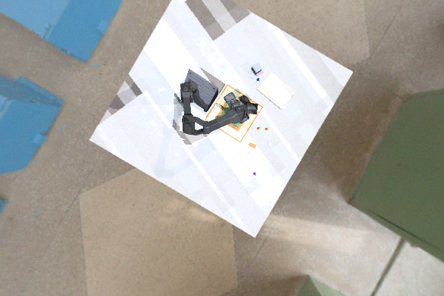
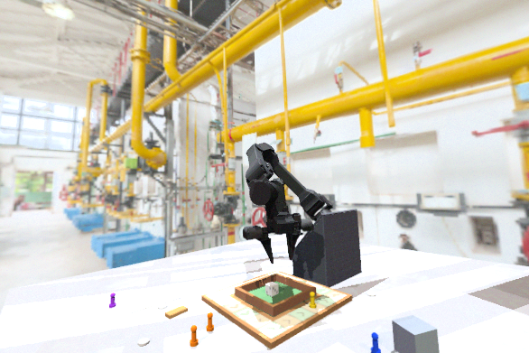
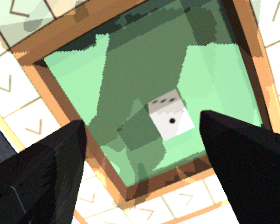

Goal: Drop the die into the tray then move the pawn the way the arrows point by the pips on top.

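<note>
The yellow pawn lies 2 cm behind my gripper tip, 9 cm to the left of it and 7 cm below it. From my gripper tip the other things lie so: grey cube 3 cm behind, 31 cm to the left, 8 cm below; blue pawn 2 cm ahead, 26 cm to the left, 9 cm below; white die 1 cm ahead, 3 cm to the right, 8 cm below.
</note>
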